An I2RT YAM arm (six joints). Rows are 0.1 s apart.
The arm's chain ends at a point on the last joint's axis. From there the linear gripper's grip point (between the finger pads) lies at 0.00 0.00 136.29 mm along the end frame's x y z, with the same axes.
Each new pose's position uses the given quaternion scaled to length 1; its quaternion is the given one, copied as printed.
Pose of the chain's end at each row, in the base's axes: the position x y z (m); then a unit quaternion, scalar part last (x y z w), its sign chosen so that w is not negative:
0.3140 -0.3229 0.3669 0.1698 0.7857 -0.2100 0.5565
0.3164 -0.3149 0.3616 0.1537 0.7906 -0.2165 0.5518
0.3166 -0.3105 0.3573 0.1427 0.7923 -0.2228 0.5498
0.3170 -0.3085 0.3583 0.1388 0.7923 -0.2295 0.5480
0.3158 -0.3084 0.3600 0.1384 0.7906 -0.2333 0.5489
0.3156 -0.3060 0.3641 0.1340 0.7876 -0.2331 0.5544
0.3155 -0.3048 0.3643 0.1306 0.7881 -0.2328 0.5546
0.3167 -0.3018 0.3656 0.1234 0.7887 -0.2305 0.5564
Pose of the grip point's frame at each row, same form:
0.4235 -0.3936 0.3271 0.1698 0.7857 -0.2100 0.5565
0.4262 -0.3847 0.3211 0.1537 0.7906 -0.2165 0.5518
0.4267 -0.3800 0.3169 0.1427 0.7923 -0.2228 0.5498
0.4267 -0.3788 0.3182 0.1388 0.7923 -0.2295 0.5480
0.4253 -0.3794 0.3207 0.1384 0.7906 -0.2333 0.5489
0.4261 -0.3763 0.3264 0.1340 0.7876 -0.2331 0.5544
0.4264 -0.3746 0.3266 0.1306 0.7881 -0.2328 0.5546
0.4286 -0.3701 0.3282 0.1234 0.7887 -0.2305 0.5564

